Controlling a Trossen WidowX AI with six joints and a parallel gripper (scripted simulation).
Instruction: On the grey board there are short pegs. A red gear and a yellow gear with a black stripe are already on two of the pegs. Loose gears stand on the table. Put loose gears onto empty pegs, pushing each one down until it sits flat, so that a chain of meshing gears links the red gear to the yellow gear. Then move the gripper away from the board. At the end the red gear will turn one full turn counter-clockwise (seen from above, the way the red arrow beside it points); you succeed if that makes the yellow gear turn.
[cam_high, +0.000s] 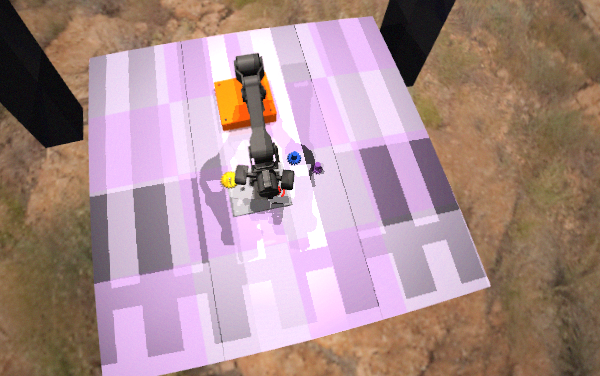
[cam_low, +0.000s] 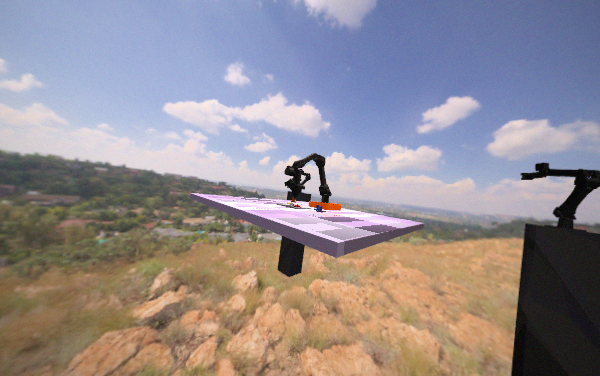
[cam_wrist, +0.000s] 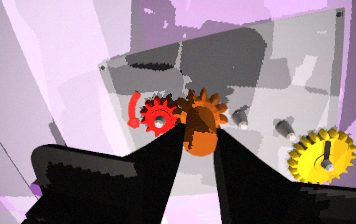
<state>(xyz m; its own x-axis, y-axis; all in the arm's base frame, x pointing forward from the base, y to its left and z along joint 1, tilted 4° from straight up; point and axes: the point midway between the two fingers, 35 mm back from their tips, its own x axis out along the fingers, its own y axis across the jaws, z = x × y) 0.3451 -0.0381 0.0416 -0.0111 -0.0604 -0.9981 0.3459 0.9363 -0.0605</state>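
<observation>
The red gear lies 5 cm below my gripper tip, 4 cm to the left of it and 1 cm behind it. Also, from my gripper tip: orange gear (1 cm below); then red arrow (6 cm to the left, 6 cm below); then yellow gear (11 cm to the right, 8 cm behind, 5 cm below).
</observation>
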